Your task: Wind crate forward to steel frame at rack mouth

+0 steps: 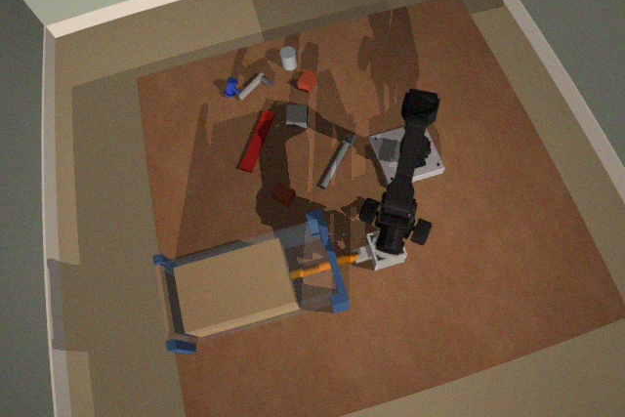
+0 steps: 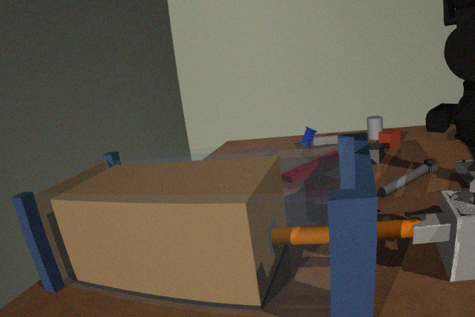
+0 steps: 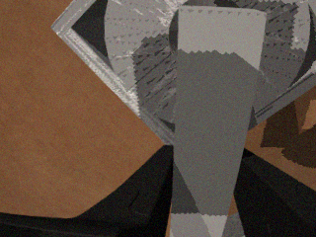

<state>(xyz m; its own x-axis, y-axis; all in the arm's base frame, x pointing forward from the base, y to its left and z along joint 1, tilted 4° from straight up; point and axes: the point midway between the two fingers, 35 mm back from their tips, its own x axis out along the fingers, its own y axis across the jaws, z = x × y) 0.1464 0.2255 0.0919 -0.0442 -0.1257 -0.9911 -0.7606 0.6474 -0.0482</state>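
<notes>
Now: the grey winch 70 mm below my gripper tip, 30 mm to the left of it and 20 mm ahead of it. Also, from my gripper tip: red knob (50 mm above, 40 mm to the right, 40 mm behind); then winch handle (20 mm above, 10 mm to the right, 10 mm behind); then blue frame (190 mm ahead, 40 mm to the left, 10 mm above).
</notes>
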